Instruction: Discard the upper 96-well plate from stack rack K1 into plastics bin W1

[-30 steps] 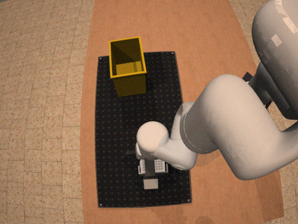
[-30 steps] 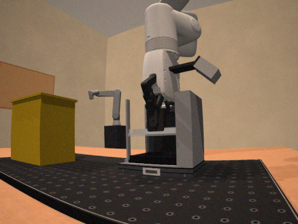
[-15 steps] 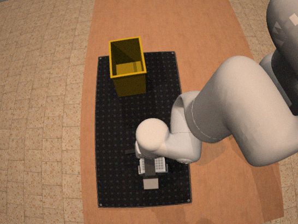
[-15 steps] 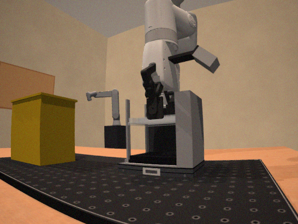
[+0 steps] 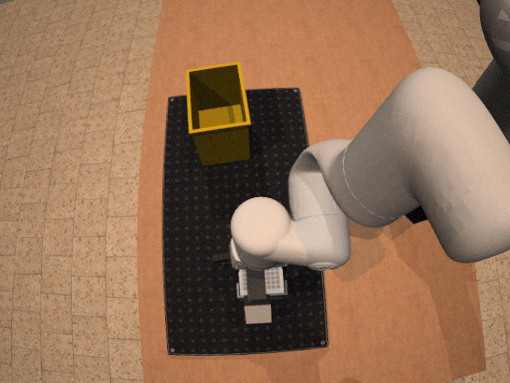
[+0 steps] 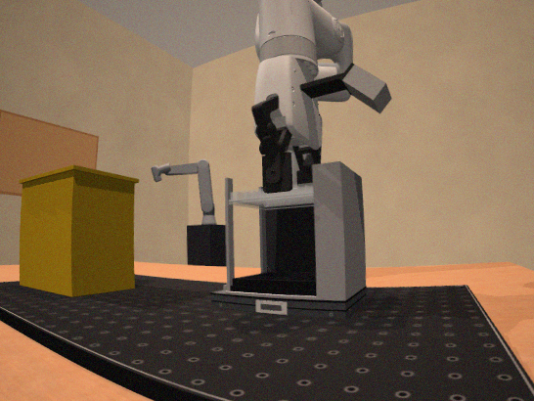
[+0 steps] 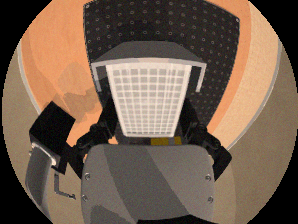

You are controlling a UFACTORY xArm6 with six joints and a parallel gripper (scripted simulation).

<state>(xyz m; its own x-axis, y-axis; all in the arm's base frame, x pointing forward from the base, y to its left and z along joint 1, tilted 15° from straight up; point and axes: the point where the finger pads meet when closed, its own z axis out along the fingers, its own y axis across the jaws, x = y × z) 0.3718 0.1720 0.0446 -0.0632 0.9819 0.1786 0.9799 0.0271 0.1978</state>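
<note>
The dark plate is 110 mm below my hand. The rest, counted from my hand: yellow bin W1: 360 mm to the right, 100 mm ahead, 50 mm below; then white 96-well plate: 10 mm below.
</note>
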